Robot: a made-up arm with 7 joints. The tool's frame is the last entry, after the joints.
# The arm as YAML. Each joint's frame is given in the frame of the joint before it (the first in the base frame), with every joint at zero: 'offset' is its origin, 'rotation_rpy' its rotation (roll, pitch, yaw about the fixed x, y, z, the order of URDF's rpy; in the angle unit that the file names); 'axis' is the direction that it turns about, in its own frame. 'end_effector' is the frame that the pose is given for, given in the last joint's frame.
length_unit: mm
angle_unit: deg
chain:
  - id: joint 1
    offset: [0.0, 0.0, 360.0]
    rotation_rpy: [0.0, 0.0, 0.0]
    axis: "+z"
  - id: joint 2
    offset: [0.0, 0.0, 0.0]
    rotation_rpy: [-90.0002, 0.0, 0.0]
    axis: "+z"
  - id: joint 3
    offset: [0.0, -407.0, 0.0]
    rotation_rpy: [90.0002, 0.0, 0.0]
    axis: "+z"
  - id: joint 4
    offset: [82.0, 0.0, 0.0]
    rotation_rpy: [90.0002, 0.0, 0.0]
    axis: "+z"
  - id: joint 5
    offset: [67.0, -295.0, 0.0]
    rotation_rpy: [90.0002, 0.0, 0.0]
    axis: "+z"
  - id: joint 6
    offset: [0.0, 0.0, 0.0]
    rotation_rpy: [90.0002, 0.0, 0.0]
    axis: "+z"
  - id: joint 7
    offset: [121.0, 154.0, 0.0]
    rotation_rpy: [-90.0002, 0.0, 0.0]
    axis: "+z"
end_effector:
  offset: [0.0, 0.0, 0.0]
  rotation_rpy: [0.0, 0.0, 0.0]
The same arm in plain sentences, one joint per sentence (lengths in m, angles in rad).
The arm has seven revolute joints in a row. What follows holds with every joint at zero, and every direction is one of the base frame's. The first joint lies 0.36 m along +z from the base frame's origin and turns about +z. The second joint lies at the same point as the first joint and turns about +y. The third joint lies 0.407 m along +z from the second joint and turns about +z. The fourth joint lies 0.082 m along +x from the third joint and turns about -y. The fifth joint lies 0.067 m along +x and 0.295 m along -z from the fourth joint and turns about -z. The sixth joint lies at the same point as the fifth joint and turns about +y. The seventh joint lies 0.121 m along +x and 0.154 m along -z from the sixth joint and turns about -z. The tool frame, which is the frame that the pose is given for, lies at the same point as the seventh joint; its axes are the base frame's turned by roll -3.1416, pitch 0 and yaw 0 rad (as in URDF: about the fixed x, then y, then z).
